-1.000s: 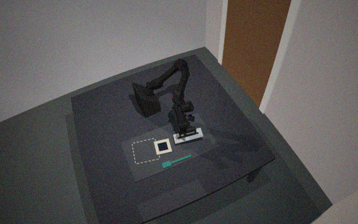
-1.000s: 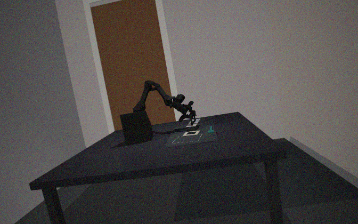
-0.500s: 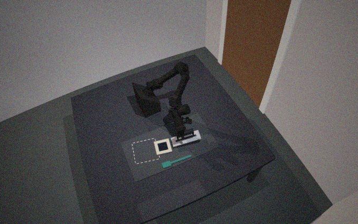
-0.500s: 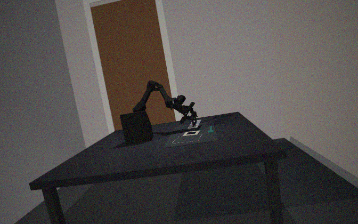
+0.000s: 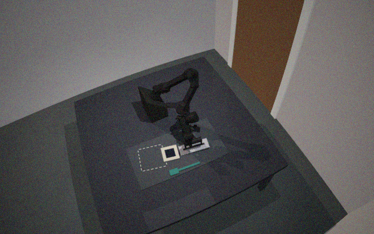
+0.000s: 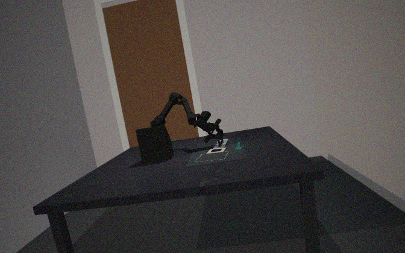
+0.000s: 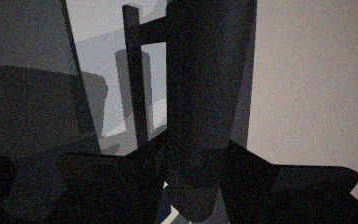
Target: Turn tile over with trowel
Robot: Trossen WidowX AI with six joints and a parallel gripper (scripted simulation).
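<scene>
Now: gripper tip 50 mm past the grey mat, 90 mm to the left of it and 80 mm above it. The rest, counted from my gripper tip: tan tile (60 mm behind, 130 mm to the right, 50 mm below); then teal trowel (90 mm ahead, 120 mm to the right, 50 mm below).
</scene>
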